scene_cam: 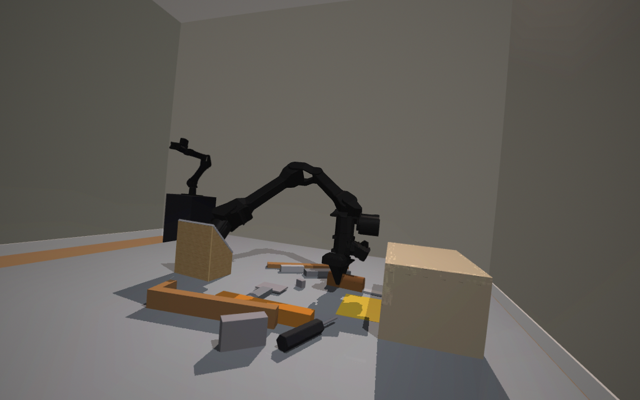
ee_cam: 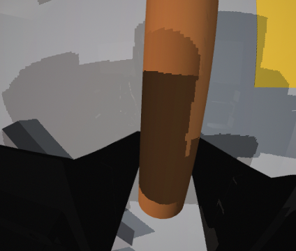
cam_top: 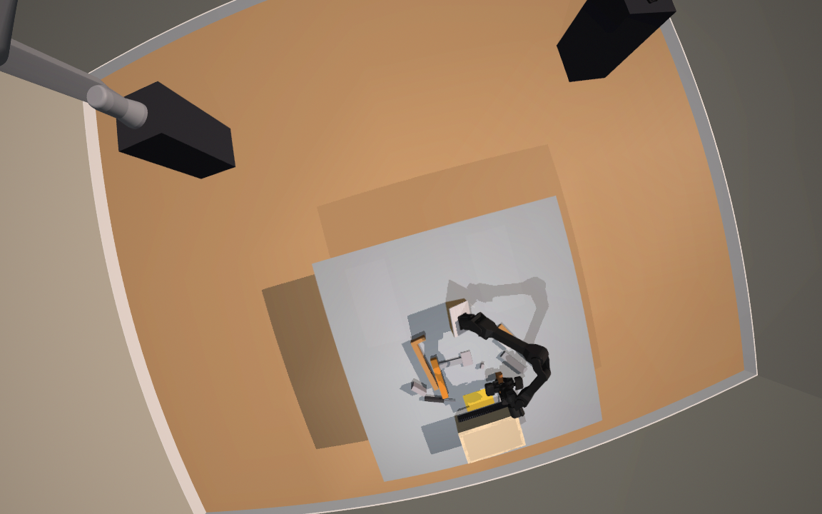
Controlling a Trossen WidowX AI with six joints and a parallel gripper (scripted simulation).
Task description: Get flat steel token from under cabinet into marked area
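The grey cube is 10 cm behind my gripper tip and 8 cm to the right of it. From my gripper tip the other things lie so: grey bar (9 cm to the left, 7 cm behind); orange stick (16 cm behind, 13 cm to the left); grey t-shaped piece (19 cm to the right, 15 cm behind).
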